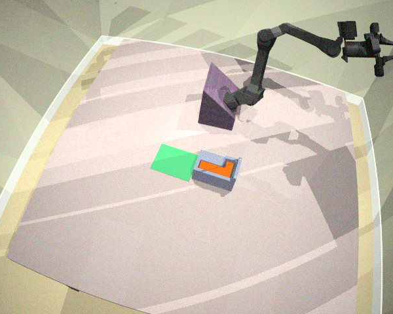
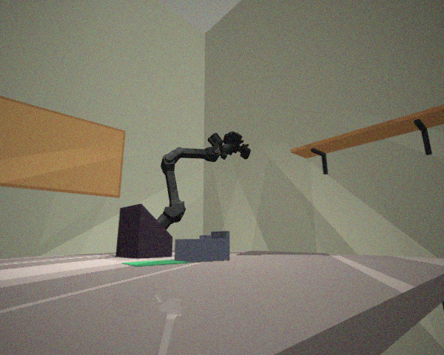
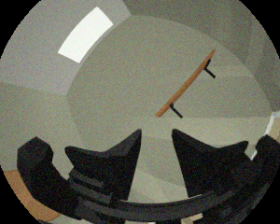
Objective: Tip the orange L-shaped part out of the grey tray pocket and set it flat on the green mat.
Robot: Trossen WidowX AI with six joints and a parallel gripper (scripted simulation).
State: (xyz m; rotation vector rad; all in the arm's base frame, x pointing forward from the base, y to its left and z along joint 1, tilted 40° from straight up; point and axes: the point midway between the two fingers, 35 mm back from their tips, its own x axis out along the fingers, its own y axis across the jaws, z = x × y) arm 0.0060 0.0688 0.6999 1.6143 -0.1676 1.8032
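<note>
The orange L-shaped part lies 56 cm below my gripper tip, 48 cm to the right of it and 33 cm ahead of it. Round my gripper tip: green mat: 65 cm to the right, 62 cm below, 33 cm ahead.
</note>
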